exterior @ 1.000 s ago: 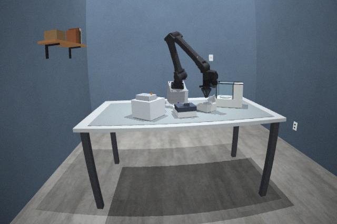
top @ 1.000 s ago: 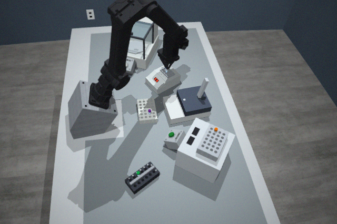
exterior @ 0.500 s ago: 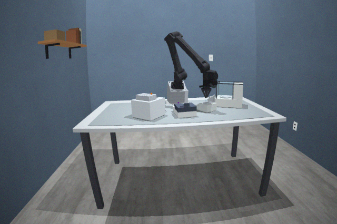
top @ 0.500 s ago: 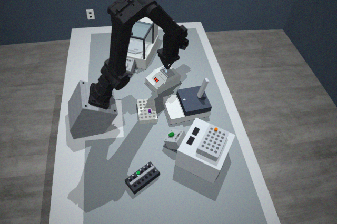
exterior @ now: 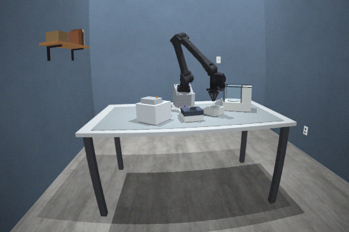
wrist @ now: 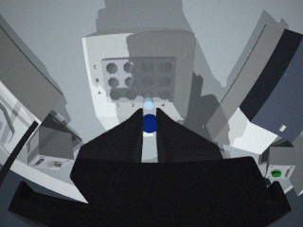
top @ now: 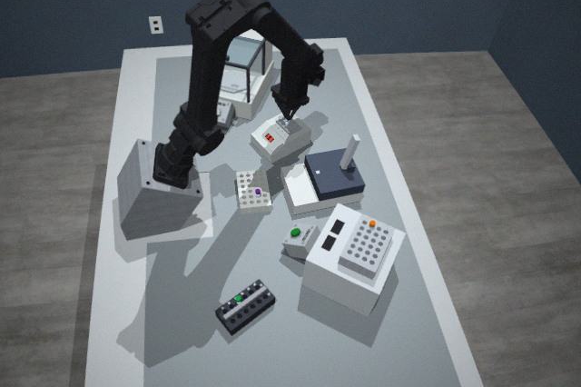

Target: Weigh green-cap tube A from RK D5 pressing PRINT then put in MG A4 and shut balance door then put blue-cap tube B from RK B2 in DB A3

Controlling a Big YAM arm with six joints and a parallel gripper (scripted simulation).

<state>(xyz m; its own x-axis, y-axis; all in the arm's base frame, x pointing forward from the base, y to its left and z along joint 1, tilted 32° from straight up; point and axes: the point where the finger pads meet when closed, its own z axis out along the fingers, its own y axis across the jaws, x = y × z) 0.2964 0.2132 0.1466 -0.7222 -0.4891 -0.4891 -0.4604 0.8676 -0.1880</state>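
Now: the tube B 2 cm below my hand. From my hand the other things lie so: white tube rack (20 cm to the right, 11 cm behind, 10 cm below); then balance door (18 cm to the left, 17 cm behind, 10 cm above); then dry block DB (8 cm below, 2 cm behind).
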